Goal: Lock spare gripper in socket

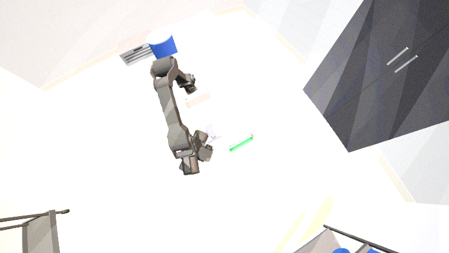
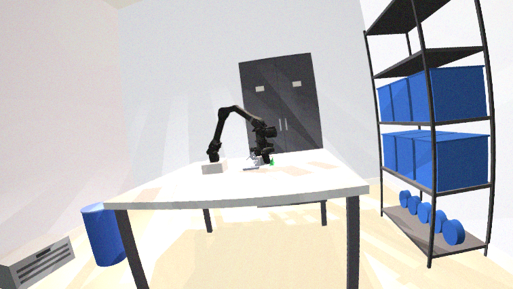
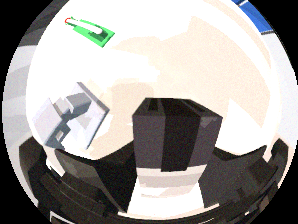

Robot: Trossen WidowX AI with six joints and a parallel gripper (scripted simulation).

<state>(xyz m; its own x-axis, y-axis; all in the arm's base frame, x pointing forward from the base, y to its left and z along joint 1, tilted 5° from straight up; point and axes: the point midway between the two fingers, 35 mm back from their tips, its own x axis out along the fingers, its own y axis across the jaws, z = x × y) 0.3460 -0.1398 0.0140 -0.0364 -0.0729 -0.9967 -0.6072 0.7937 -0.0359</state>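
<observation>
My gripper tip is now 1 cm past the spare gripper, 1 cm to the left of it and 2 cm below it. From my gripper tip the other things lie so: mount (8 cm behind, 12 cm to the left); translucent green bar (5 cm ahead, 22 cm to the left, 3 cm below).
</observation>
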